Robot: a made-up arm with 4 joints. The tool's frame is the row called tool.
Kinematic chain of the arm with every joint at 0, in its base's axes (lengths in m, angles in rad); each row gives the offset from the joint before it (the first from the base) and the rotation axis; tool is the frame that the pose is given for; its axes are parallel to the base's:
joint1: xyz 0 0 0.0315 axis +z
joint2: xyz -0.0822 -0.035 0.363 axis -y
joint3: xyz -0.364 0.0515 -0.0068 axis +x
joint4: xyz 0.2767 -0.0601 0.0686 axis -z
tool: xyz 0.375 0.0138 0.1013
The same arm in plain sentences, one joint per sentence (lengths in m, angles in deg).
The arm has four revolute joints in a row. What follows holds with every joint at zero, and every direction is one of the base frame's. The first joint sits 0.0315 m along +z from the base frame's origin and turns about +z. The second joint sits 0.0822 m along -x and 0.0350 m along -y and 0.3630 m along +z from the first joint and turns about -y. The third joint sits 0.3640 m along -x and 0.0515 m along +y and 0.0068 m along -z from the second joint and turns about +x. The fourth joint sits 0.2767 m along +x and 0.0601 m along -y and 0.0686 m along +z from the third joint and turns about -z. The tool frame, which is the frame that the pose is given for, sits 0.3750 m along +x and 0.0138 m along +y and 0.1013 m along +z from the fourth joint; its axes are parallel to the base frame's.
